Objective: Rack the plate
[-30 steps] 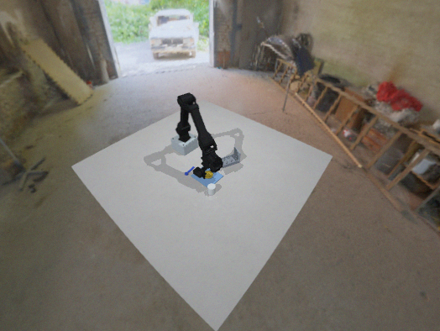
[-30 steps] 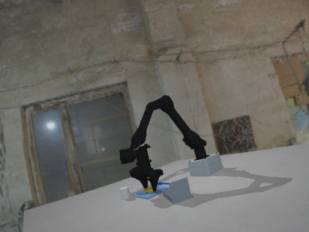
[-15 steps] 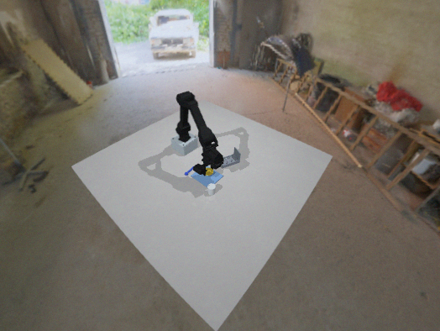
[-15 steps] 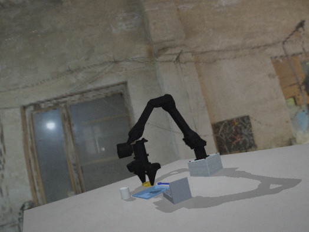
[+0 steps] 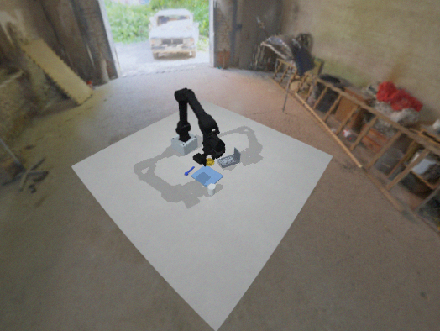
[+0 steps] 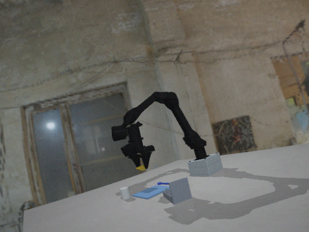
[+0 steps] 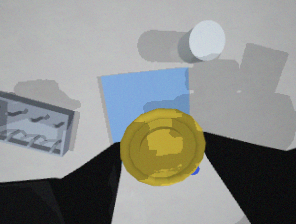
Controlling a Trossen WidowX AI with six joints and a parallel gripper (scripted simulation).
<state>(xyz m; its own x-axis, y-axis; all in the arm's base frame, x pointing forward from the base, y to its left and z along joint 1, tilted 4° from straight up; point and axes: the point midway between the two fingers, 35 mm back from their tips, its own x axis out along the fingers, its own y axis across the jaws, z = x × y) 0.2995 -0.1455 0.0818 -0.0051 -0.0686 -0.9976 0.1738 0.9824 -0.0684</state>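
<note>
Right now my gripper tip is 19 cm to the right of the grey dish rack, 10 cm above it and 3 cm short of it. Round my gripper tip: yellow plate: 1 cm above; then blue mat: 12 cm below, 2 cm behind; then white cup: 10 cm below, 8 cm to the right, 7 cm ahead.
</note>
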